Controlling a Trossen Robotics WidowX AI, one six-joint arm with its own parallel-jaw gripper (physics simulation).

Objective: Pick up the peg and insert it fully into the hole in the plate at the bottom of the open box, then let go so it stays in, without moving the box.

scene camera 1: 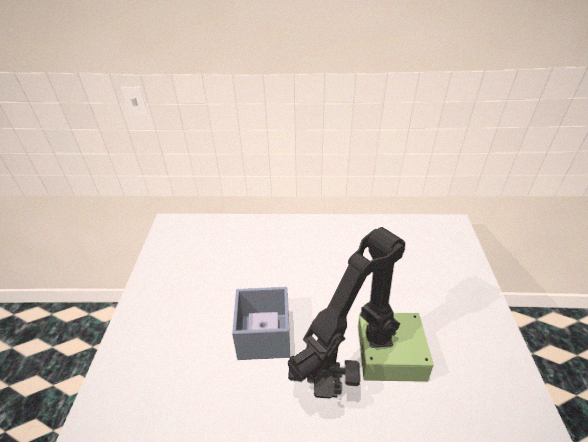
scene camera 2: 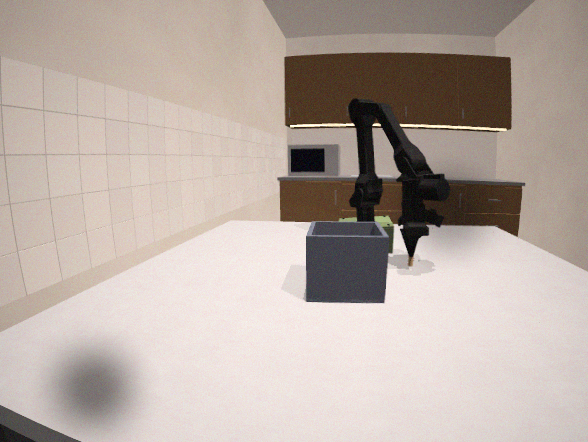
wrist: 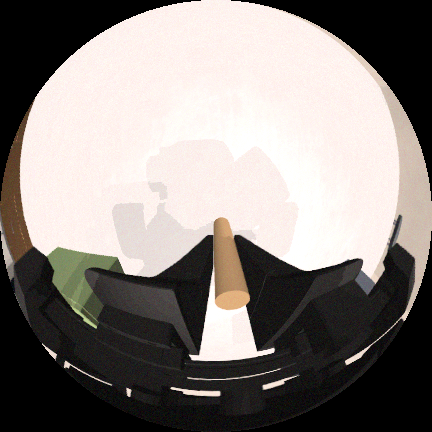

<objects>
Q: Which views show my gripper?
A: Scene camera 1, scene camera 2 and the wrist view: all of them.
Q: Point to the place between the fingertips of my gripper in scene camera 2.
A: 410, 256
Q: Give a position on an orange-tan peg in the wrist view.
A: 230, 291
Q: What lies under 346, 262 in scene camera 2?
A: A blue-grey box.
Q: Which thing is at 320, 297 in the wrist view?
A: My gripper.
</objects>
